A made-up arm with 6 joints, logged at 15 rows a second.
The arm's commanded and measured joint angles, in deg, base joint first. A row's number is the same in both.
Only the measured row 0 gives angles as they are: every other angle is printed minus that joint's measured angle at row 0.
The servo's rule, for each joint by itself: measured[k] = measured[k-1] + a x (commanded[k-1-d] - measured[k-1]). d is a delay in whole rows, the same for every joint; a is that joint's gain. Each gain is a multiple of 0.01, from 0.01 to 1. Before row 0 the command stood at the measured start. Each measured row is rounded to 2 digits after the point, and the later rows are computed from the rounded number. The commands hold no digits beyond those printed.
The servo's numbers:
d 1
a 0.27 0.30 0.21 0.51 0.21 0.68
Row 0, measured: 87.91, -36.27, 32.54, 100.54, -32.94, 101.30
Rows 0 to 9, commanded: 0.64, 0.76, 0.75, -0.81, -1.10, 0.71; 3.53, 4.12, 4.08, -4.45, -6.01, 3.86; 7.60, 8.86, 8.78, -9.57, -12.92, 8.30; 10.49, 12.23, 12.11, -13.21, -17.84, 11.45; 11.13, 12.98, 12.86, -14.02, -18.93, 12.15; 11.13, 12.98, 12.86, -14.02, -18.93, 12.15; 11.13, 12.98, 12.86, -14.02, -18.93, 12.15; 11.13, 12.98, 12.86, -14.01, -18.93, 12.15; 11.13, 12.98, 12.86, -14.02, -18.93, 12.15; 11.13, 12.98, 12.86, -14.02, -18.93, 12.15
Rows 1 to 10, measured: 0.00, 0.00, 0.00, 0.00, 0.00, 0.00; 0.17, 0.23, 0.16, -0.41, -0.23, 0.48; 1.08, 1.40, 0.98, -2.47, -1.44, 2.78; 2.84, 3.64, 2.62, -6.09, -3.85, 6.53; 4.91, 6.22, 4.61, -9.72, -6.79, 9.88; 6.59, 8.25, 6.34, -11.91, -9.34, 11.42; 7.82, 9.67, 7.71, -12.99, -11.35, 11.92; 8.71, 10.66, 8.79, -13.52, -12.94, 12.08; 9.36, 11.36, 9.64, -13.77, -14.20, 12.13; 9.84, 11.85, 10.32, -13.90, -15.19, 12.14
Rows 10 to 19, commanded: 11.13, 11.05, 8.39, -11.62, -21.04, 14.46; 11.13, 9.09, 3.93, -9.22, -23.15, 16.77; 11.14, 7.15, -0.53, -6.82, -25.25, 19.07; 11.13, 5.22, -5.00, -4.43, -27.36, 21.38; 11.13, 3.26, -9.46, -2.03, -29.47, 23.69; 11.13, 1.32, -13.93, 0.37, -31.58, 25.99; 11.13, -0.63, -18.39, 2.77, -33.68, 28.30; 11.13, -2.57, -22.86, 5.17, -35.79, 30.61; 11.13, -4.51, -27.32, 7.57, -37.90, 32.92; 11.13, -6.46, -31.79, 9.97, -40.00, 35.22
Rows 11 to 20, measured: 10.19, 12.19, 10.85, -13.96, -15.98, 12.15; 10.44, 11.85, 10.33, -12.77, -17.04, 13.72; 10.63, 11.02, 8.99, -10.96, -18.32, 15.79; 10.77, 9.86, 6.99, -8.85, -19.78, 18.02; 10.87, 8.47, 4.47, -6.60, -21.37, 20.30; 10.94, 6.91, 1.54, -4.27, -23.07, 22.61; 10.99, 5.23, -1.71, -1.90, -24.86, 24.91; 11.03, 3.47, -5.21, 0.48, -26.71, 27.22; 11.06, 1.66, -8.92, 2.87, -28.62, 29.53; 11.08, -0.19, -12.78, 5.27, -30.57, 31.84
